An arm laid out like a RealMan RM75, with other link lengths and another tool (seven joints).
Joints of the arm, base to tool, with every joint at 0 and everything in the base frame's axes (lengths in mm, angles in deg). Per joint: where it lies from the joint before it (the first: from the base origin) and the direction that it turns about. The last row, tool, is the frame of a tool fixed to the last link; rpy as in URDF.
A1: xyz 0 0 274.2 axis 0 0 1
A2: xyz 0 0 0 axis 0 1 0
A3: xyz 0 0 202.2 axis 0 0 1
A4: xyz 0 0 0 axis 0 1 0
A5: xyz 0 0 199.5 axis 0 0 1
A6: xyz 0 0 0 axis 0 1 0
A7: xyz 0 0 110.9 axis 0 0 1
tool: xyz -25 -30 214 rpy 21.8 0 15
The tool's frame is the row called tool.
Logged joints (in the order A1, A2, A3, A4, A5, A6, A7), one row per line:
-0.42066 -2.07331 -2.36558 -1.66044 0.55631 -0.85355 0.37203
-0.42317 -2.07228 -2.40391 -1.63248 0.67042 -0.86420 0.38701
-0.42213 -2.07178 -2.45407 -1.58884 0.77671 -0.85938 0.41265
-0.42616 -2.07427 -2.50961 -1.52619 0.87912 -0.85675 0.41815
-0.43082 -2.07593 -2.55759 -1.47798 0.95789 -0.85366 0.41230
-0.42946 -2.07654 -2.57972 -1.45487 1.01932 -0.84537 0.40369
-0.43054 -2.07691 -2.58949 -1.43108 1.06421 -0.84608 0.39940
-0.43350 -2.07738 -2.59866 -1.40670 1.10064 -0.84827 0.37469
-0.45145 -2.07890 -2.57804 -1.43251 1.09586 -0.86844 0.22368
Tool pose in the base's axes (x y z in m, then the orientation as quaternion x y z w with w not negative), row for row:
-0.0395 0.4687 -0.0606 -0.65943 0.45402 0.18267 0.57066
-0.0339 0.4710 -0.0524 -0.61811 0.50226 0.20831 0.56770
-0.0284 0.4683 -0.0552 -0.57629 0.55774 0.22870 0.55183
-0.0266 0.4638 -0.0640 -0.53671 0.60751 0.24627 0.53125
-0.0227 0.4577 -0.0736 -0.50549 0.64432 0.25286 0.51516
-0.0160 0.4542 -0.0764 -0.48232 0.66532 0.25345 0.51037
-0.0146 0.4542 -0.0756 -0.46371 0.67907 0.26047 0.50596
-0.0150 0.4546 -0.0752 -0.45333 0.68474 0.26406 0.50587
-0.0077 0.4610 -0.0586 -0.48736 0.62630 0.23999 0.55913
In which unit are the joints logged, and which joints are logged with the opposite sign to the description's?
The joints are logged in radians. Opposite sign: A3, A4.
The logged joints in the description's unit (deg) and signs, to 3 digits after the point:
-24.102 -118.792 135.538 95.136 31.874 -48.905 21.316
-24.246 -118.733 137.734 93.534 38.412 -49.515 22.174
-24.186 -118.704 140.608 91.034 44.502 -49.239 23.643
-24.417 -118.847 143.790 87.444 50.370 -49.088 23.958
-24.684 -118.942 146.539 84.682 54.883 -48.911 23.623
-24.606 -118.977 147.807 83.358 58.403 -48.436 23.130
-24.668 -118.998 148.367 81.995 60.975 -48.477 22.884
-24.838 -119.025 148.892 80.598 63.062 -48.602 21.468
-25.866 -119.112 147.711 82.077 62.788 -49.758 12.816

